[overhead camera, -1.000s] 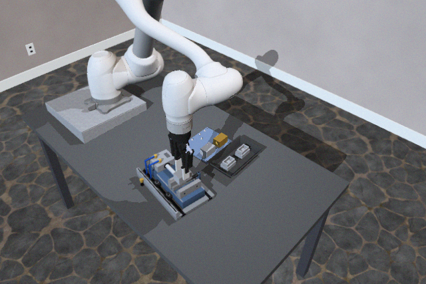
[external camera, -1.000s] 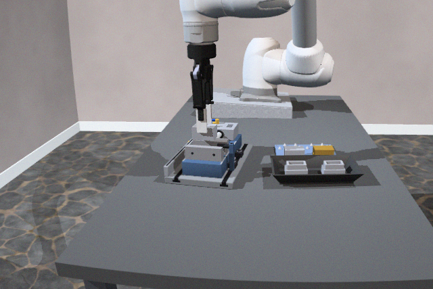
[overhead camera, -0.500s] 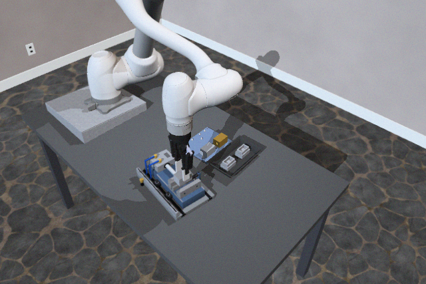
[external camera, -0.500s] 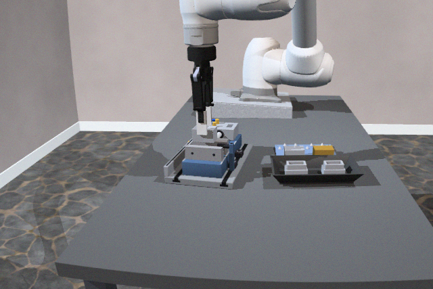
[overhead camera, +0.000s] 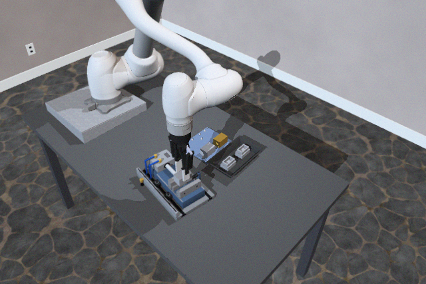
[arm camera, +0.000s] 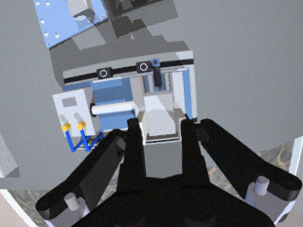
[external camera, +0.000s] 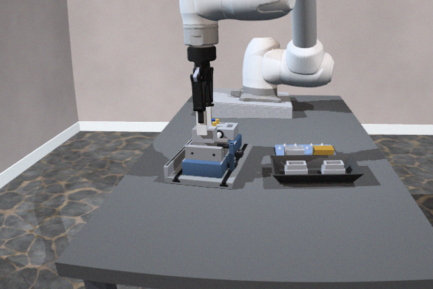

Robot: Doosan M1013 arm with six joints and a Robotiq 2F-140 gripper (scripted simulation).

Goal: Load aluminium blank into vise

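My hand is 40 mm above the aluminium blank. The rest, counted from my hand: brass blank: 350 mm to the left, 130 mm below, 80 mm behind; blue infeed plate: 310 mm to the left, 150 mm below, 120 mm behind.
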